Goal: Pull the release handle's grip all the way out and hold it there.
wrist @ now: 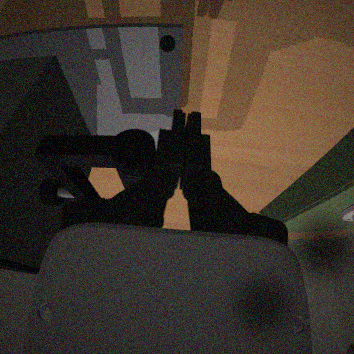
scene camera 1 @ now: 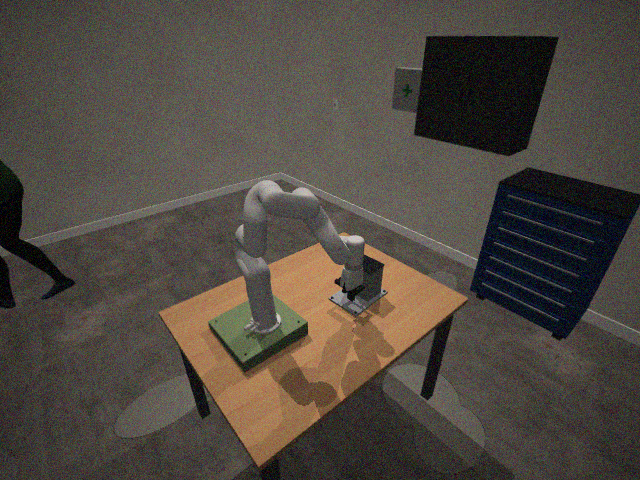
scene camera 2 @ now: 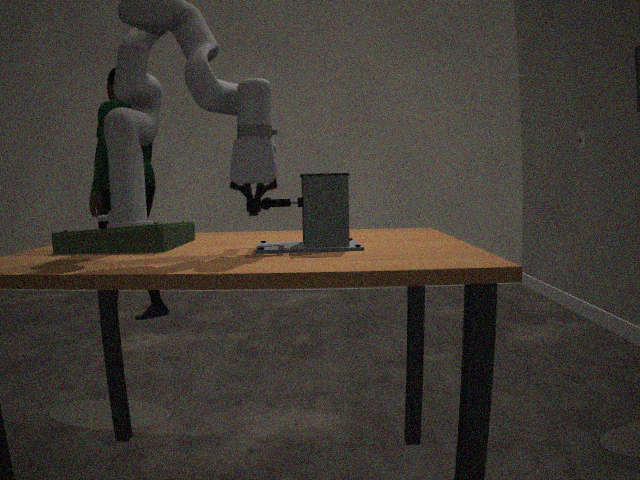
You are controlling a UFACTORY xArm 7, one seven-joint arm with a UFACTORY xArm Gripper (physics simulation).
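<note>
The release handle is a black frame with a round grip bar [scene camera 2: 266, 203] [wrist: 135, 143] facing the robot's base. A short light rod [scene camera 2: 294, 202] [wrist: 65, 192] shows between it and the grey upright housing [scene camera 1: 374, 279] [scene camera 2: 325, 211] [wrist: 25, 110]. The housing stands on a metal plate [scene camera 2: 356, 248] [wrist: 172, 75]. My gripper [scene camera 1: 352, 295] [scene camera 2: 253, 211] [wrist: 183, 126] is shut and empty, pointing down. Its fingertips are at the grip's height, on the base side of the bar, close beside it. The fingers hide part of the bar in the wrist view; contact is unclear.
The arm stands on a green block [scene camera 1: 289, 316] [scene camera 2: 108, 240] [wrist: 320, 212] on the wooden table [scene camera 1: 305, 268] [scene camera 2: 413, 253]. A person [scene camera 1: 10, 222] [scene camera 2: 100, 149] is beyond the table. A blue drawer cabinet [scene camera 1: 547, 258] and a black wall box [scene camera 1: 480, 93] are off to the side.
</note>
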